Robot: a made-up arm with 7 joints.
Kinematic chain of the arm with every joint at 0, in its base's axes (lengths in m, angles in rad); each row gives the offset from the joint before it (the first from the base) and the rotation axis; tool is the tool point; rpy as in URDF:
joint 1: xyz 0 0 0.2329 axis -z
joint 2: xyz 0 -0.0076 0.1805 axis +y
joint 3: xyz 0 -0.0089 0.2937 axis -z
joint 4: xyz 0 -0.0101 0.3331 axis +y
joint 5: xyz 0 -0.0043 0.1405 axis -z
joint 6: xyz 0 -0.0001 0.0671 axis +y
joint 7: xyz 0 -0.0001 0.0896 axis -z
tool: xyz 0 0 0 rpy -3.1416 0 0
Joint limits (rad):
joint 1: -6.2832..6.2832
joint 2: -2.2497..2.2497
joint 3: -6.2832..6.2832
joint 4: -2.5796..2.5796
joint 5: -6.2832..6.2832
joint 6: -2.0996..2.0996
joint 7: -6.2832..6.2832
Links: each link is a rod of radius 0.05 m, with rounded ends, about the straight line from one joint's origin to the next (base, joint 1, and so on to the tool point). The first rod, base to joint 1, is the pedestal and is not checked.
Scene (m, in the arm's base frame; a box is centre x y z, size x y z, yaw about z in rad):
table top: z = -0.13
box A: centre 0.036 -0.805 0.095 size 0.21 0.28 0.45 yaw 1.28
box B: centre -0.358 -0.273 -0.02 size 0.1 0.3 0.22 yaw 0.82
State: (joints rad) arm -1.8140 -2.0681 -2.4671 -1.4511 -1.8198 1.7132 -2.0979
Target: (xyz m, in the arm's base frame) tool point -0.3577 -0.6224 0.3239
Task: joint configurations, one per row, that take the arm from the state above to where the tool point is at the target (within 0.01 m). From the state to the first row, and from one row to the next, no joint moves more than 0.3 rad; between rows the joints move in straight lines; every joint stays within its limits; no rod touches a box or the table.
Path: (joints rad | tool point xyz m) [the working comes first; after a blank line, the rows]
Joints at the target: -0.8178 -1.8947 -2.6930 -1.1782 -1.7170 1.6737 -2.0979
Straight joint move there: touches box A.

1: -1.7616 -1.8877 -2.6360 -1.4511 -1.8534 1.6683 -2.3507 | 0.2939 -0.5938 0.3521
2: -1.7091 -1.7074 -2.8050 -1.4511 -1.8871 1.6233 -2.6035 | 0.2378 -0.6140 0.4968
3: -1.6567 -1.5270 -2.9739 -1.4511 -1.9207 1.5784 -2.8563 | 0.1723 -0.5995 0.6349
4: -1.6042 -1.3466 -3.1428 -1.4510 -1.9544 1.5334 -3.1091 | 0.1035 -0.5528 0.7592
5: -1.4963 -1.2477 -3.2043 -1.2632 -1.9656 1.2976 -2.9947 | 0.0256 -0.5601 0.8471
6: -1.3884 -1.1487 -3.2657 -1.0753 -1.9769 1.0618 -2.8804 | -0.0574 -0.5562 0.9279
7: -1.2804 -1.0497 -3.3272 -0.8875 -1.9881 0.8260 -2.7660 | -0.1406 -0.5409 0.9985
8: -1.1262 -1.3314 -3.1158 -0.9844 -1.8977 1.1086 -2.5433 | -0.2123 -0.6404 0.8019
9: -0.9720 -1.6131 -2.9044 -1.0813 -1.8074 1.3911 -2.3206 | -0.2953 -0.6714 0.5675
10: -0.8178 -1.8947 -2.6930 -1.1782 -1.7170 1.6737 -2.0979 | -0.3577 -0.6224 0.3239

